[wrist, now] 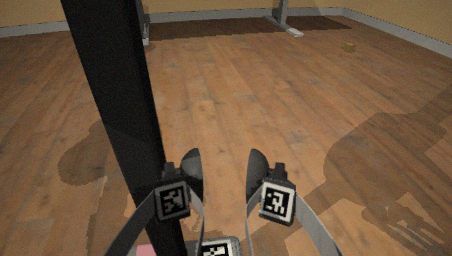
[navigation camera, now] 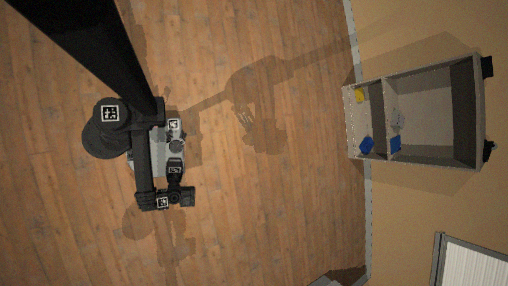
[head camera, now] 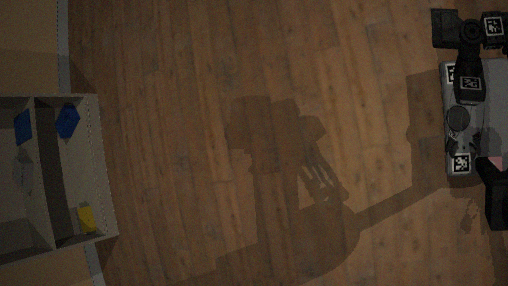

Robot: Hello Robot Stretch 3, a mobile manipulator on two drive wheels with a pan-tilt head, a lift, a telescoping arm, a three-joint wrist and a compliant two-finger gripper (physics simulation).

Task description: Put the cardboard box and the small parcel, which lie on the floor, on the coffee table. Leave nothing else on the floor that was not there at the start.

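Frame: origin at the robot's base, x ahead, y left, z up, level; centimetres.
Seen in the pictures: gripper, between the fingertips: [wrist: 224, 167] [navigation camera: 176, 129] [head camera: 461, 158]; robot's base, origin of its link: [navigation camera: 174, 145] [head camera: 457, 118].
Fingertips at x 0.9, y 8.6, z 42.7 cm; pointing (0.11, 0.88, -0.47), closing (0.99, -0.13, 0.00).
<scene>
Pixels of each thing's top centre, then the offset from my fingertips to it. "*": a spot on its surface instead.
- small brown box, centre of its top: [wrist: 350, 44] dy +140.9, dx +109.2, dz -37.6 cm
- grey open-fronted shelf unit, a spot on its surface: [head camera: 53, 165] * dy +2.4, dx +198.1, dz -21.4 cm
A small brown box [wrist: 349, 47] lies on the floor in the far right of the wrist view, well beyond the fingers. It is too small there to tell whether it is the cardboard box or the small parcel. My gripper [wrist: 224, 167] is open, with bare floor showing between its two fingertips. The other of the two task boxes and the coffee table do not show clearly in any view.
A grey open-fronted shelf unit [head camera: 53, 165] [navigation camera: 379, 120] with blue, yellow and grey things inside is at the wall. My base [head camera: 495, 100] [navigation camera: 160, 155] is on the wooden floor. In the wrist view, my black mast [wrist: 117, 110] crosses the left side, and a grey furniture foot [wrist: 292, 33] stands at the back.
</scene>
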